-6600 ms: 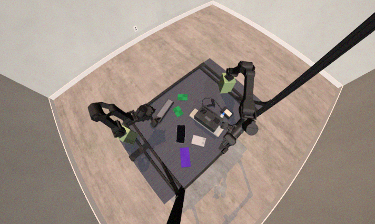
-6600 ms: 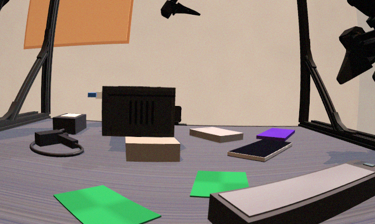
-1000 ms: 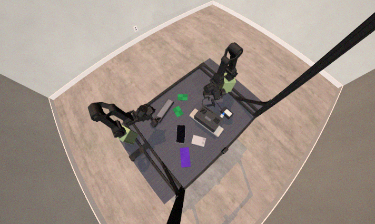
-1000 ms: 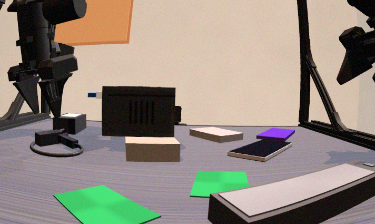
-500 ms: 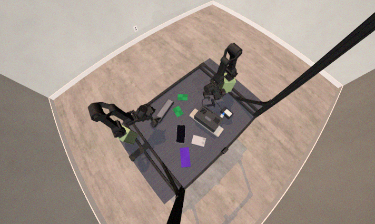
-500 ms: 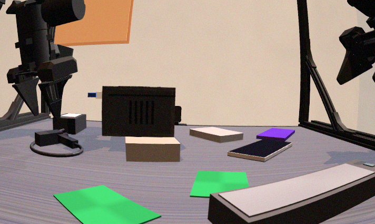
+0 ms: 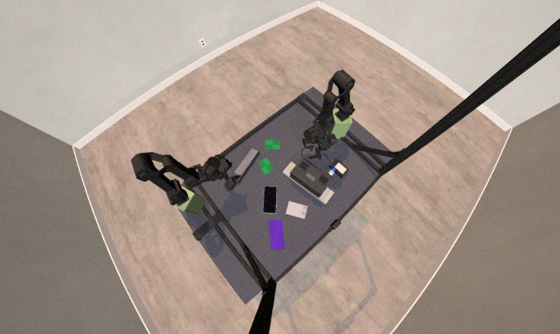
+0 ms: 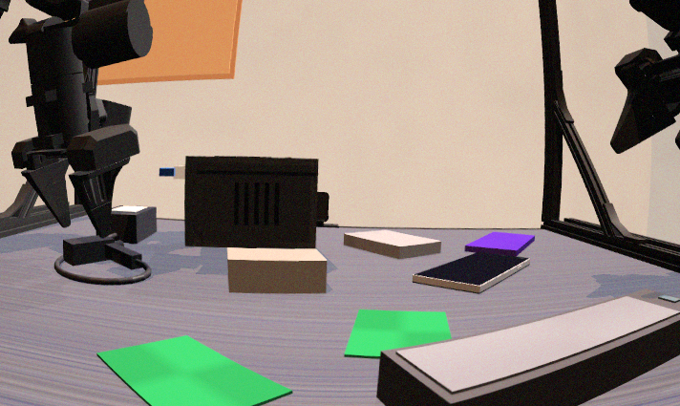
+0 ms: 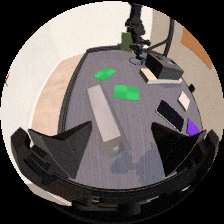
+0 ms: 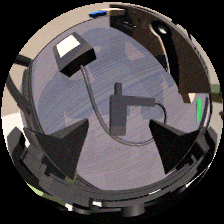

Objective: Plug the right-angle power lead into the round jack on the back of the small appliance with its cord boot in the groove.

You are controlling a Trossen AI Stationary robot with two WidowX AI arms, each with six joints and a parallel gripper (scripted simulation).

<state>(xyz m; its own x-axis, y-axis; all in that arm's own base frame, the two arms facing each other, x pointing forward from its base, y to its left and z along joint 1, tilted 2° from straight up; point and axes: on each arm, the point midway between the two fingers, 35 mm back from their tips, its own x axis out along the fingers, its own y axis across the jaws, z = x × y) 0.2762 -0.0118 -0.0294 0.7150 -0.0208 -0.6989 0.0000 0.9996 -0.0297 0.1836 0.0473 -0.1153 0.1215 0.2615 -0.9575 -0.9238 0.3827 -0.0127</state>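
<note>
My right hand is 2 cm past the black right-angle plug, 2 cm to the right of it and 5 cm above it. Also, from my right hand: block: 14 cm behind, 16 cm to the left, 5 cm below.
</note>
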